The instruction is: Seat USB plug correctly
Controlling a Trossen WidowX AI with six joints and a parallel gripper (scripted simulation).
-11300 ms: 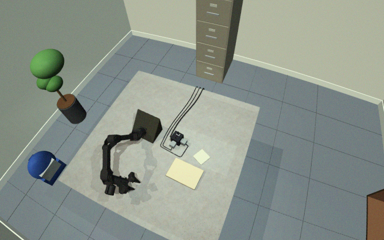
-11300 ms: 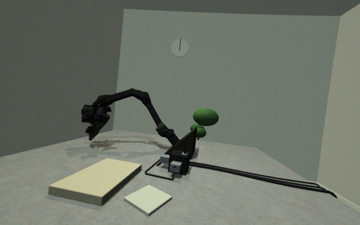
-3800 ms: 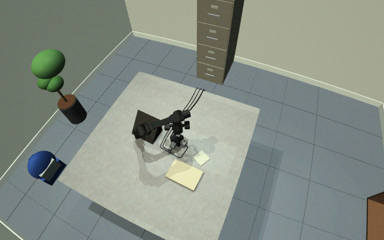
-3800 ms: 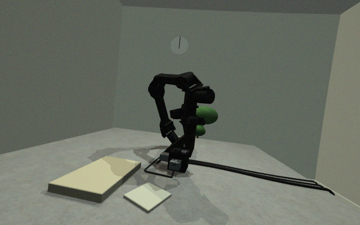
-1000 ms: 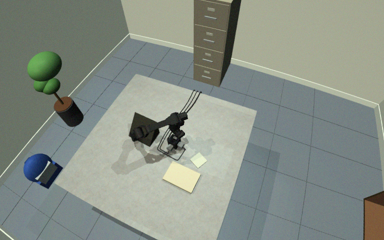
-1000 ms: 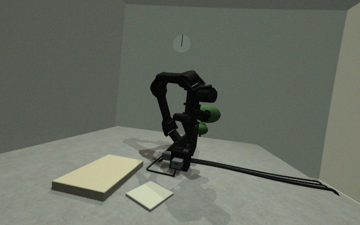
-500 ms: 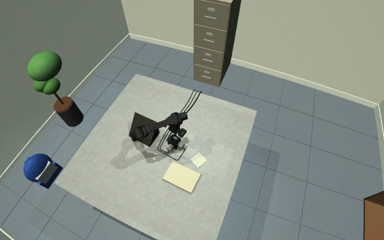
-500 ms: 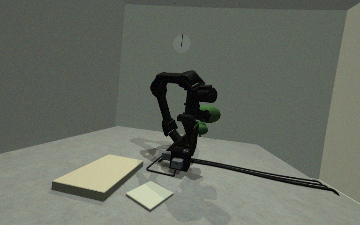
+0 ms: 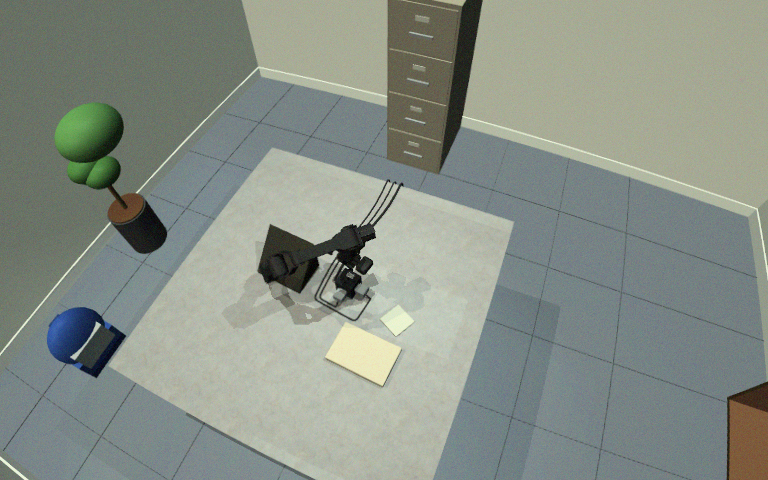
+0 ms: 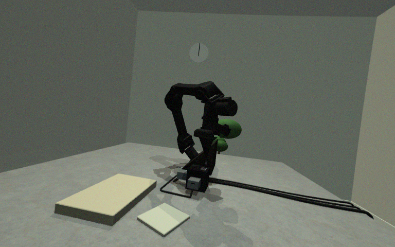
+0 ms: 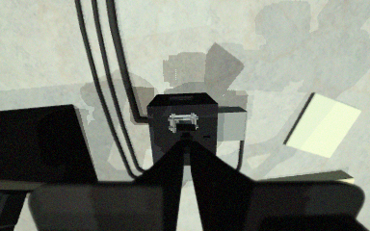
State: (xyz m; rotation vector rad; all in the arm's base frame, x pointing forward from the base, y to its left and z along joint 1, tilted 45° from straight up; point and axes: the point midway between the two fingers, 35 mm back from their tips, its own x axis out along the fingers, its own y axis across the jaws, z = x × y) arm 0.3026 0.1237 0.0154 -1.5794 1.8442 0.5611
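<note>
Now: gripper tip 2 cm above the USB plug. The rest, counted from my gripper tip: pale pad (23 cm ahead, 13 cm below, 8 cm to the right); cream pad (26 cm to the right, 17 cm ahead, 12 cm below).
</note>
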